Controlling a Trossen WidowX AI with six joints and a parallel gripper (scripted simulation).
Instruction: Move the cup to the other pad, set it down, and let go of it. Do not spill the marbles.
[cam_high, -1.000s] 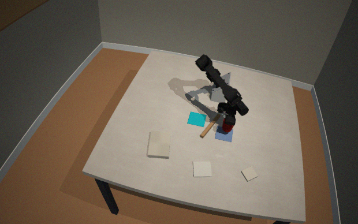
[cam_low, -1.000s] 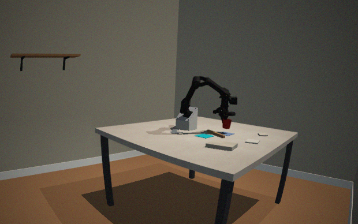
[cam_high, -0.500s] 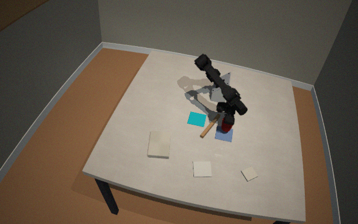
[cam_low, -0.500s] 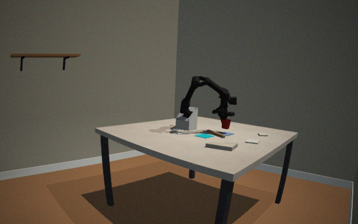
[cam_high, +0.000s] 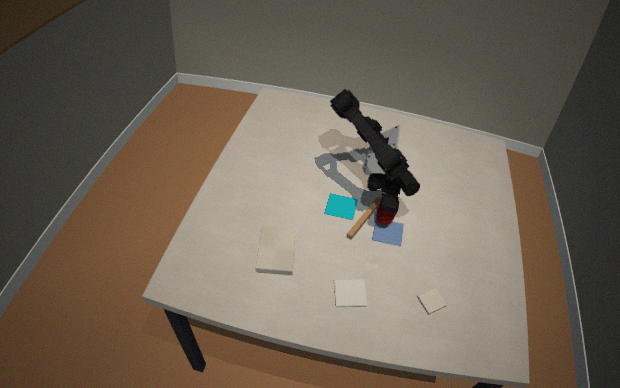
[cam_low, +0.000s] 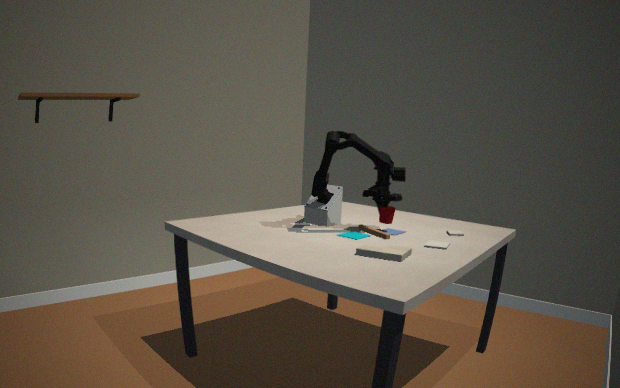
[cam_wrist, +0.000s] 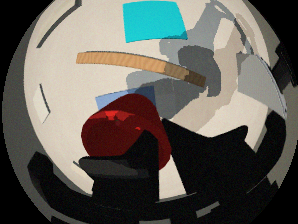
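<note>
Right now my gripper tip is 2 cm past the cyan pad, 17 cm to the left of it and 9 cm above it. Round my gripper tip: red cup 3 cm ahead; then pale flat block 27 cm ahead, 32 cm to the right, 7 cm below; then wooden bar 1 cm ahead, 7 cm to the right, 8 cm below.
</note>
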